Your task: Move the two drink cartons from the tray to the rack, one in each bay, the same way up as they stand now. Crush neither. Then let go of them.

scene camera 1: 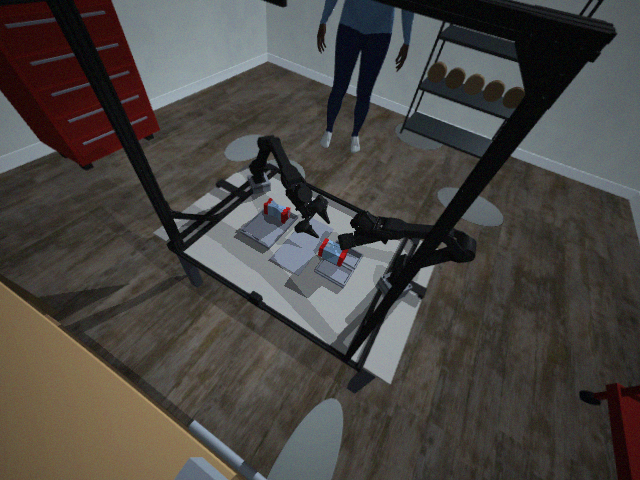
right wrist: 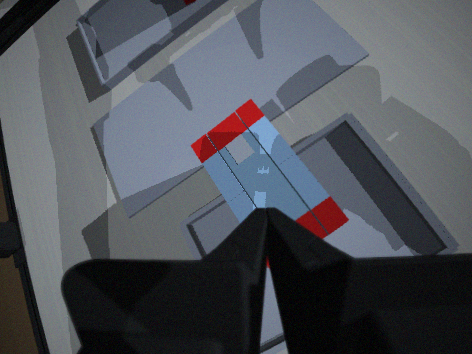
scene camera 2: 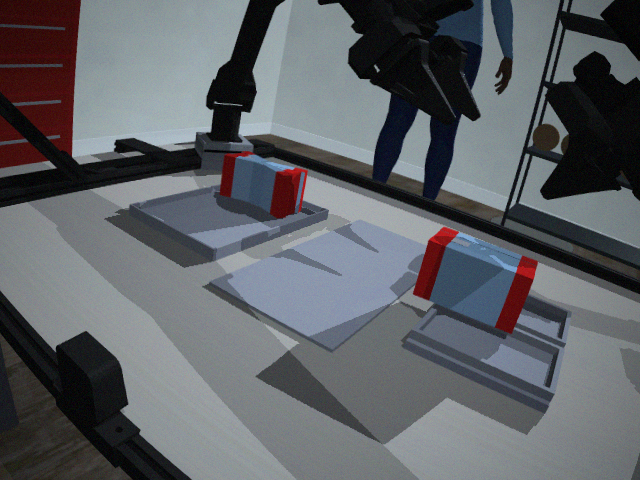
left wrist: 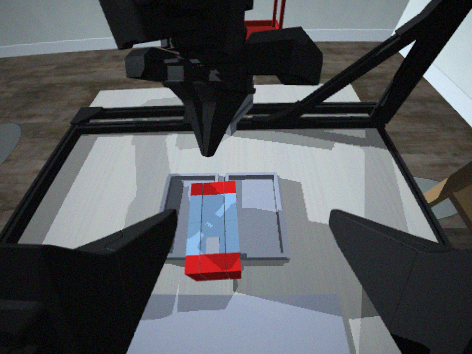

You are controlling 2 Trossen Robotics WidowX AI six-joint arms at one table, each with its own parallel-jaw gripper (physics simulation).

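Where they show: left gripper, fingertip midpoint: (scene camera 1: 324, 230) (right wrist: 31, 64) (scene camera 2: 465, 120) (left wrist: 253, 216); right gripper, fingertip midpoint: (right wrist: 265, 218) (scene camera 2: 543, 195) (left wrist: 207, 156); left arm's base at its link origin: (scene camera 1: 258, 179) (scene camera 2: 223, 138).
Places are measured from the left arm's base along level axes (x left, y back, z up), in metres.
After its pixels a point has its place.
Observation:
One blue-and-red carton (scene camera 1: 276, 210) @(y -0.258, x 0.001, z 0.002 m) (scene camera 2: 253, 178) @(y -0.248, x -0.007, z -0.008 m) stands upright at the back of the tray (scene camera 1: 258, 229) @(y -0.303, x -0.113, z -0.050 m) (scene camera 2: 170, 232) @(y -0.366, x -0.151, z -0.048 m); its middle looks slightly narrowed. The other carton (scene camera 1: 333, 251) @(y -0.615, x 0.135, z 0.034 m) (scene camera 2: 473, 281) @(y -0.617, x 0.122, z 0.006 m) (left wrist: 207, 220) @(y -0.596, x 0.155, z 0.032 m) (right wrist: 280, 170) @(y -0.593, x 0.162, z 0.032 m) is upright at the two-bay rack (scene camera 1: 333, 273) @(y -0.680, x 0.113, z -0.045 m) (scene camera 2: 475, 364) @(y -0.690, x 0.083, z -0.042 m) (left wrist: 260, 220) @(y -0.662, x 0.107, z -0.046 m), on the side away from scene camera 2. It overhangs the rack's left end there; how its base sits is hidden. The near bay is empty. My left gripper (scene camera 1: 322, 229) @(y -0.580, x 0.084, z 0.166 m) (scene camera 2: 466, 117) @(y -0.580, x 0.084, z 0.166 m) (left wrist: 253, 216) @(y -0.580, x 0.084, z 0.166 m) is open and empty, high above the table. My right gripper (scene camera 1: 343, 241) @(y -0.634, x 0.168, z 0.113 m) (left wrist: 207, 156) @(y -0.634, x 0.168, z 0.113 m) (right wrist: 265, 218) @(y -0.634, x 0.168, z 0.113 m) is shut and empty, above and apart from the rack's carton.
A flat grey plate (scene camera 1: 294, 253) (scene camera 2: 310, 289) (left wrist: 240, 325) (right wrist: 150, 135) lies between the tray and the rack. A dark frame surrounds the table, with posts rising from it. The two grippers are near each other above the table. A person stands behind the table.

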